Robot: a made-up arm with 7 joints.
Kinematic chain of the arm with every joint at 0, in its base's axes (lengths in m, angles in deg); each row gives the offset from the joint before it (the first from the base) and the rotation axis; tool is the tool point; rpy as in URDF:
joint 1: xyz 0 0 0 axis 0.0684 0.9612 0.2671
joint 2: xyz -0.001 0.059 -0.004 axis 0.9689 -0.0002 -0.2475
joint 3: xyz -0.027 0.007 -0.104 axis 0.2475 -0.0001 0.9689
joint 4: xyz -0.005 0 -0.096 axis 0.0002 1 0
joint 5: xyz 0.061 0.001 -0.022 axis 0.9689 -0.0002 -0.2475
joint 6: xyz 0.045 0 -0.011 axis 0.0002 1 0
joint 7: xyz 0.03 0 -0.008 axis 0.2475 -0.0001 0.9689
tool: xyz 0 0 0 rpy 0 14.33 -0.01
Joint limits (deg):
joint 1: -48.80..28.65
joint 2: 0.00..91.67
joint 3: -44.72..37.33
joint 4: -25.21..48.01
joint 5: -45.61..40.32
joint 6: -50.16..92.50
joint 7: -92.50..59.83
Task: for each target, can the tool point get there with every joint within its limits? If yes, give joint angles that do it. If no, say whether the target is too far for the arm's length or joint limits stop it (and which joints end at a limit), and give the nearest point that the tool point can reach.
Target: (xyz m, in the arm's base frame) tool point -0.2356 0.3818 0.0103
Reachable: no: too far | nearest point -0.0907 0.3436 -0.0861 | short by 0.178 m
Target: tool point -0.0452 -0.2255 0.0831
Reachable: no: joint limits stop it (at a limit: joint 1, joint 2, joint 3, joint 4, joint 5) | nearest point 0.1343 -0.0669 -0.0733 | short by 0.286 m
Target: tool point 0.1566 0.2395 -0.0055
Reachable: yes | joints -13.66 68.96 22.06 -19.57 21.16 32.57 24.59
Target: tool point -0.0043 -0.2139 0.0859
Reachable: no: joint limits stop it (at a limit: joint 1, joint 2, joint 3, joint 4, joint 5) | nearest point 0.1367 -0.0683 -0.0723 | short by 0.257 m
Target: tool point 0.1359 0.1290 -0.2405
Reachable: yes | joints -16.43 31.65 -21.51 6.24 -30.16 73.94 -60.10
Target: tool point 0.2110 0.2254 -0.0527
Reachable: yes | joints -40.57 76.81 -34.54 -5.03 19.10 62.82 -27.60
